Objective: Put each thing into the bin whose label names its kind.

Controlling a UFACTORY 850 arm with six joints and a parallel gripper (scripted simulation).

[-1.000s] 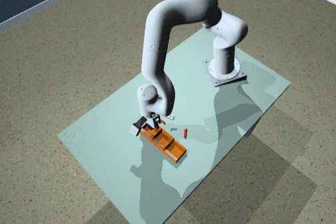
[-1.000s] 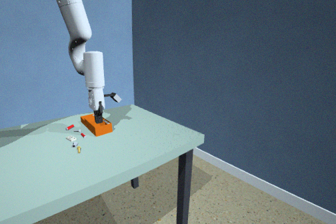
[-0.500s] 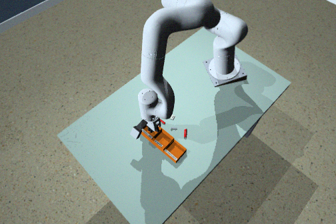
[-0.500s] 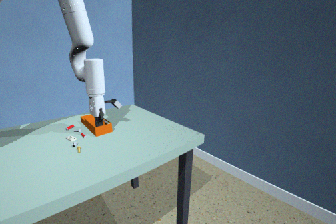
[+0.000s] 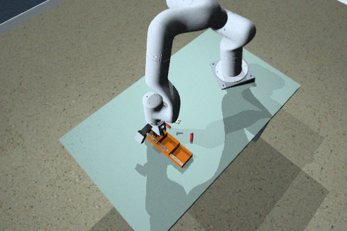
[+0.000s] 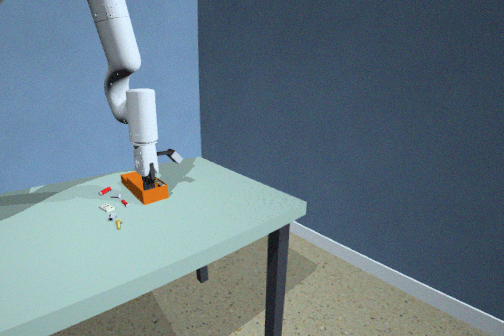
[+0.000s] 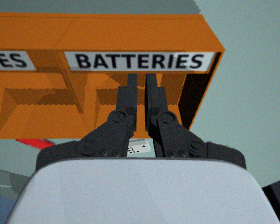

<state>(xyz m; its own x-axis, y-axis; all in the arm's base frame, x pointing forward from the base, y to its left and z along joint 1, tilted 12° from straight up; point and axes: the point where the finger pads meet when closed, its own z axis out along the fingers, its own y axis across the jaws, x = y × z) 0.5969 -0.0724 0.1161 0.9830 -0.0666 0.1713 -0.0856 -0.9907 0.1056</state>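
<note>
Now: hand 80 mm to the right of the orange bin row, 10 mm short of it and 10 mm above it. The rest, counted from my hand: grey bolt: 80 mm to the left, 80 mm behind, 30 mm below; grey piece: 140 mm behind, 60 mm to the right, 30 mm below; white domino: 140 mm behind, 30 mm below, 20 mm to the left.
</note>
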